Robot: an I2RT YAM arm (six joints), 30 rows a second.
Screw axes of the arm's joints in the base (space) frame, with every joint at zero. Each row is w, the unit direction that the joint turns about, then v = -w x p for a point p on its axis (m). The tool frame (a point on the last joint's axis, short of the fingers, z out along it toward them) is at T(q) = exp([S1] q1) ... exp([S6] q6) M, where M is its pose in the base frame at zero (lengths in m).
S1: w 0 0 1 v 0.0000 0.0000 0.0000
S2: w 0 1 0 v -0.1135 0.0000 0.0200
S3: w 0 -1 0 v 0.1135 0.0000 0.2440
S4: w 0 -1 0 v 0.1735 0.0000 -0.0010
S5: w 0 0 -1 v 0.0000 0.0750 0.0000
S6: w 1 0 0 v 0.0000 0.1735 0.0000
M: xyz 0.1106 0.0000 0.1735 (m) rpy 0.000 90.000 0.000 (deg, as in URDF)
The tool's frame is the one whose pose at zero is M.
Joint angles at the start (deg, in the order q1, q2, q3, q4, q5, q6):
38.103, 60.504, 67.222, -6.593, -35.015, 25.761
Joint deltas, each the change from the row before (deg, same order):
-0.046, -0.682, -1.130, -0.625, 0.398, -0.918
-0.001, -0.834, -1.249, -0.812, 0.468, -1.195
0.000, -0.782, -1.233, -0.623, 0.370, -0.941
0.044, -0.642, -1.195, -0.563, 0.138, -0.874
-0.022, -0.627, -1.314, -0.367, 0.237, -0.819
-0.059, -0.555, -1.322, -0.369, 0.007, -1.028
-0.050, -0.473, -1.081, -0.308, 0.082, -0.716
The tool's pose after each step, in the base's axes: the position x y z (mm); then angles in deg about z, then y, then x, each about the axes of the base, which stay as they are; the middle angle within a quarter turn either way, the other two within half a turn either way. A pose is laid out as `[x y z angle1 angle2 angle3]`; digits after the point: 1 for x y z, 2 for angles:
[166.7 156.2 426.4 115.62 17.32 -90.82]
[164.8 154.4 420.5 115.45 17.77 -91.89]
[163.1 152.8 414.8 115.40 18.10 -92.84]
[161.6 151.8 408.9 115.45 18.14 -93.82]
[160.5 150.6 402.6 115.51 18.34 -94.76]
[159.6 149.6 395.9 115.42 18.32 -95.76]
[158.8 148.7 390.5 115.47 18.38 -96.57]

